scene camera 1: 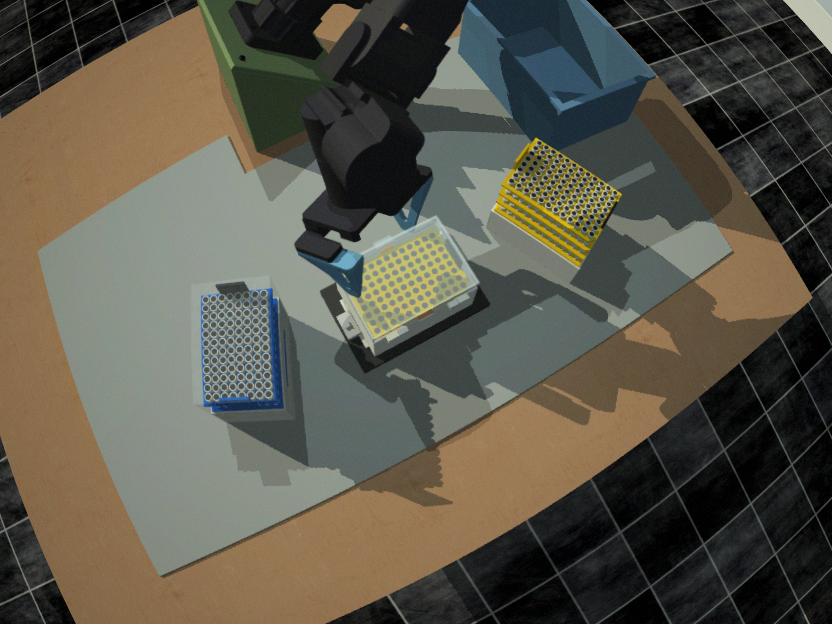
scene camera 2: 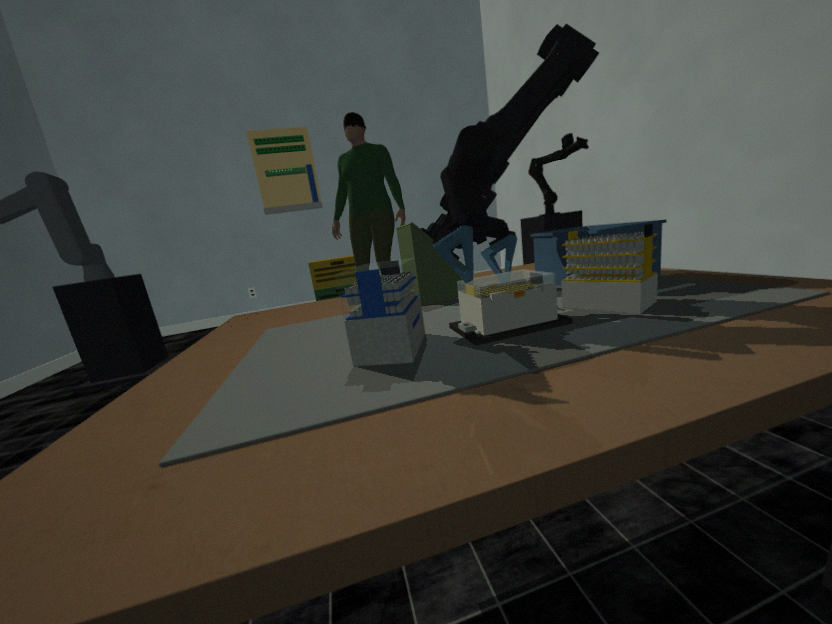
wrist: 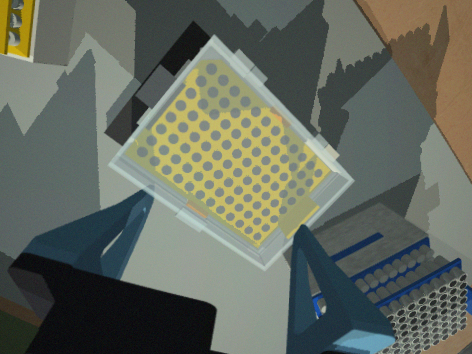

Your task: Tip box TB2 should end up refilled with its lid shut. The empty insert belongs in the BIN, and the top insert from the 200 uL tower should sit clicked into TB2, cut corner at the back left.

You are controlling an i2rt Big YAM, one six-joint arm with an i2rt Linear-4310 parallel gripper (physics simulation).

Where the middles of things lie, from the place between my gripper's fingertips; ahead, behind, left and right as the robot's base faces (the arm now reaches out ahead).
Right now my hand is 170 mm past the blue bin (scene camera 1: 563, 78), 340 mm to the right of it and 10 mm above it.
